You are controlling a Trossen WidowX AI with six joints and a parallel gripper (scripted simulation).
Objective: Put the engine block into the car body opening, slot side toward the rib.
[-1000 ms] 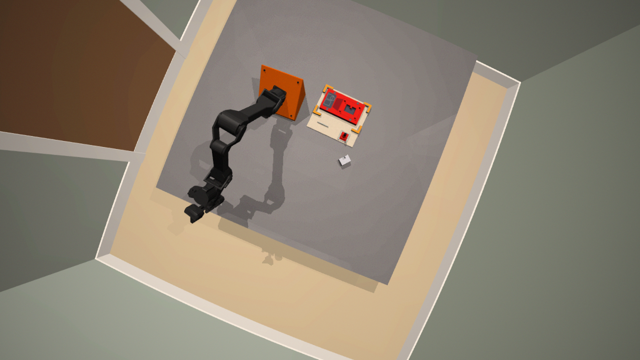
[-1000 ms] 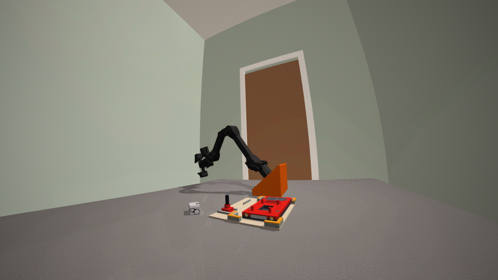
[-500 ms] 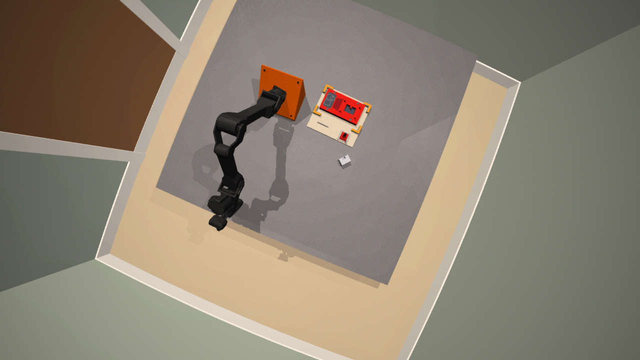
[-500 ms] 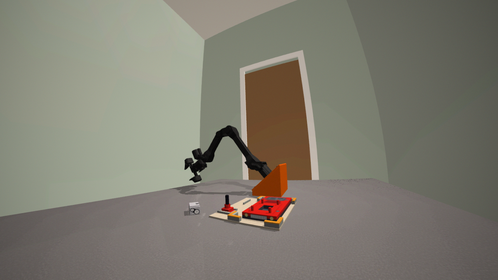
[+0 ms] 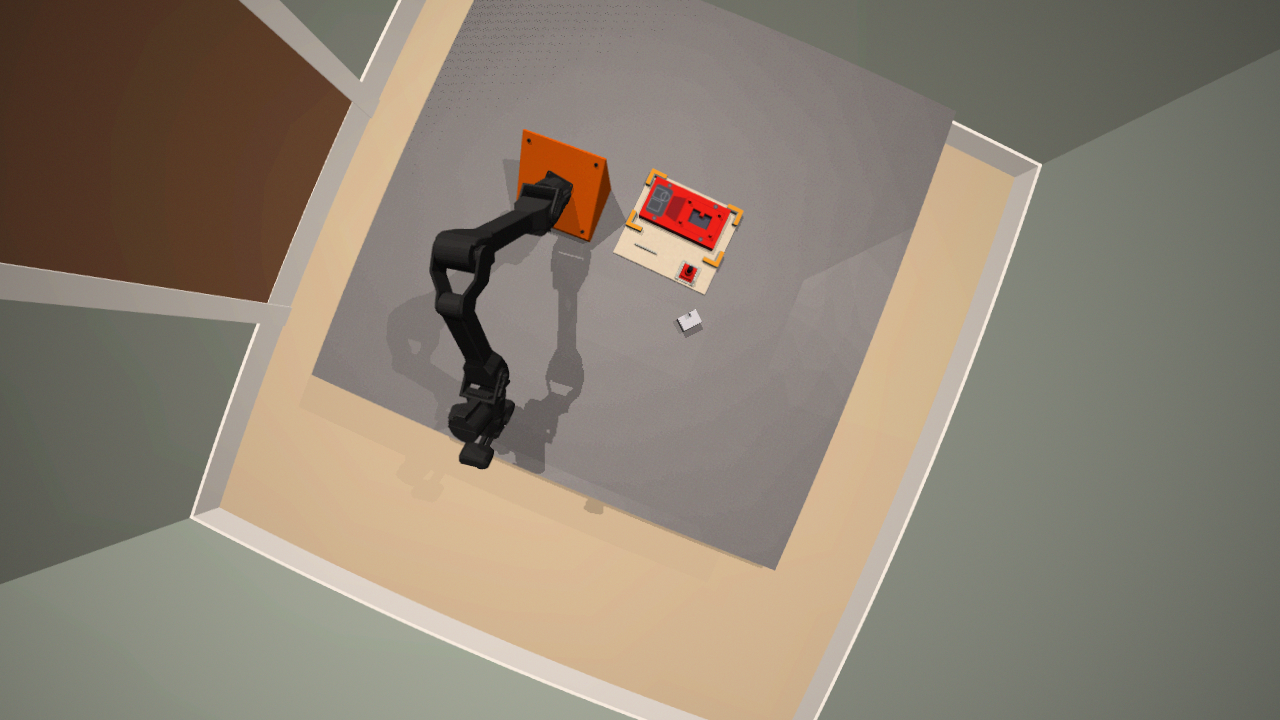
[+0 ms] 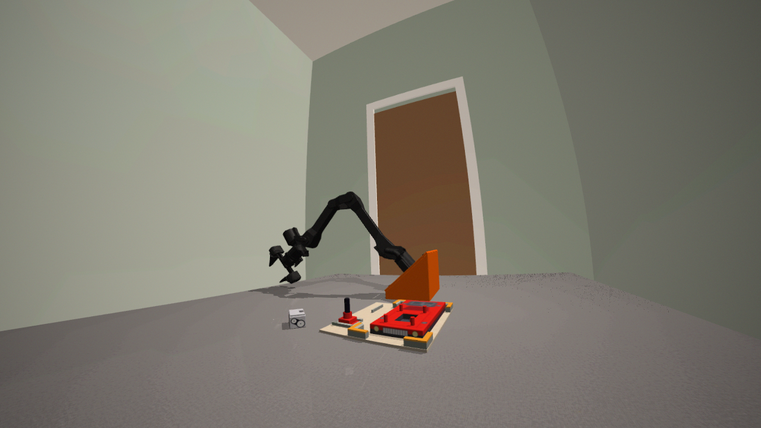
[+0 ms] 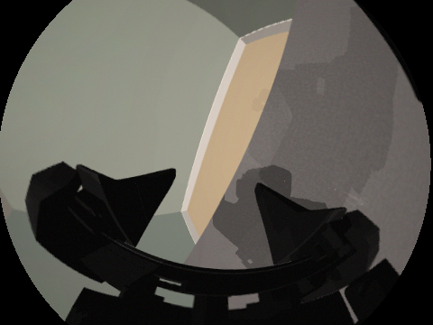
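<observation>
The engine block lies 26 cm ahead of my gripper tip, 51 cm to the left of it and 4 cm below it.
</observation>
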